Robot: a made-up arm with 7 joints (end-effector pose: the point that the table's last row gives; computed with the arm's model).
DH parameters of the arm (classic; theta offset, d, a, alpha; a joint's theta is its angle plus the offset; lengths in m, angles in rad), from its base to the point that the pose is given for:
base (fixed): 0 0 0 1.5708
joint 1: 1.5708 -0.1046 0 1.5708
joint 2: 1.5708 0 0 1.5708
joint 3: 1.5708 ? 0 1.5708
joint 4: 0 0 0 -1.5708
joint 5: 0 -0.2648 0 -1.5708
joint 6: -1.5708 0 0 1.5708
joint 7: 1.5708 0 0 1.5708
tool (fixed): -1.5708 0 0 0
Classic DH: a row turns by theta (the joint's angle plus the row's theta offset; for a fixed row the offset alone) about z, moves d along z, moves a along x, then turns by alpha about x.
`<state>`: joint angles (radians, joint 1 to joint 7).
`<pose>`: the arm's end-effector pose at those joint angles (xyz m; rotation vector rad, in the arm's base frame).
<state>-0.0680 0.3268 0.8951 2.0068 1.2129 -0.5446 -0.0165</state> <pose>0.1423 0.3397 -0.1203 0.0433 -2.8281 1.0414</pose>
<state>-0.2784 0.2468 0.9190 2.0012 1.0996 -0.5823 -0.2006</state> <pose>0.1049 0.3344 -0.1642 0.3600 -2.5481 1.2264</pose>
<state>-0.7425 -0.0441 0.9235 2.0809 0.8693 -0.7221 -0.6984</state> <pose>-0.0126 0.2816 -0.2198 1.0662 -1.9423 1.5874</pose>
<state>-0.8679 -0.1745 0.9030 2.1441 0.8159 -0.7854 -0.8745</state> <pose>-0.0454 0.2509 -0.2190 1.2623 -1.7799 1.7327</pose>
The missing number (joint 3, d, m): -0.2918
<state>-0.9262 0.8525 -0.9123 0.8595 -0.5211 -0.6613 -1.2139</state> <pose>-0.2662 0.3501 -0.3536 0.1845 -0.8745 -1.1168</pose>
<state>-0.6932 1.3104 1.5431 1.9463 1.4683 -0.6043 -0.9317</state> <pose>0.1253 0.3561 0.1401 0.0806 -2.8152 1.1607</pose>
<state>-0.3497 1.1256 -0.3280 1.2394 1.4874 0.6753 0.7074</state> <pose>0.1420 0.4110 -0.3025 -0.8063 -0.2623 0.3003</pose>
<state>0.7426 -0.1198 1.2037 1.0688 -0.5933 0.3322 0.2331</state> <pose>0.3603 0.2696 -0.2694 0.1465 -1.1073 0.7775</pose>
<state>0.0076 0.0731 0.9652 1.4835 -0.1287 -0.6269 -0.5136</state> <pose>0.1524 0.3439 -0.2971 1.4237 -1.8450 0.8939</pose>
